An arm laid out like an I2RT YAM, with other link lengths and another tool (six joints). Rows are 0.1 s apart.
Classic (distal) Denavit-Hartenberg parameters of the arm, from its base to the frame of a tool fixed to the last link. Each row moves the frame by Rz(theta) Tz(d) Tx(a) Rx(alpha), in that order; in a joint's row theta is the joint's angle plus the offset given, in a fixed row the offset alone. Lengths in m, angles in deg.
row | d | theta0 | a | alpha
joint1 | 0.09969 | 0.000 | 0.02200 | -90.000
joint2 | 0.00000 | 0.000 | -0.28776 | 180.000
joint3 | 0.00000 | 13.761 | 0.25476 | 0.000
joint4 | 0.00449 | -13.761 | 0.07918 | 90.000
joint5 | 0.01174 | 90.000 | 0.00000 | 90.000
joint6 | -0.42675 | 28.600 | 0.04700 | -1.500
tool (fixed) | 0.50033 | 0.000 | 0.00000 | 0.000
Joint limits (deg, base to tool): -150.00..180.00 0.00..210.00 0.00..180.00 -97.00..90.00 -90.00..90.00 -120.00..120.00
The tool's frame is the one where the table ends.
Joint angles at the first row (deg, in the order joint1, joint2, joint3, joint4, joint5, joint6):
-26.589 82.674 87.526 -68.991 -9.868 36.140
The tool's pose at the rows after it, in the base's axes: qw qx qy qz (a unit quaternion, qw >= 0); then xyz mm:
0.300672, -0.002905, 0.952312, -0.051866, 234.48, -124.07, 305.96
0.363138, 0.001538, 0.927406, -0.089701, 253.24, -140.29, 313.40
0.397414, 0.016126, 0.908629, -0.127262, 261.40, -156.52, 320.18
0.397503, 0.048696, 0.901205, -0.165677, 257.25, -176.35, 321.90
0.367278, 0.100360, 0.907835, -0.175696, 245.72, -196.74, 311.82
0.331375, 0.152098, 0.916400, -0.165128, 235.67, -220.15, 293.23
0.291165, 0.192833, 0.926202, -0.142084, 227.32, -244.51, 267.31
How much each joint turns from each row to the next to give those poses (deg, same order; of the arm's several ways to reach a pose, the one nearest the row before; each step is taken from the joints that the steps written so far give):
-1.157 0.043 -0.132 9.115 0.809 0.482
-1.117 0.044 -0.021 8.851 0.152 0.261
-1.616 0.022 -0.022 5.813 1.421 0.176
-2.842 0.328 0.023 2.339 2.951 0.065
-4.042 1.639 -0.002 -1.244 1.836 1.378
-4.636 3.258 0.003 -1.401 -0.088 1.441
-4.371 4.633 -0.002 -1.179 -1.071 0.437

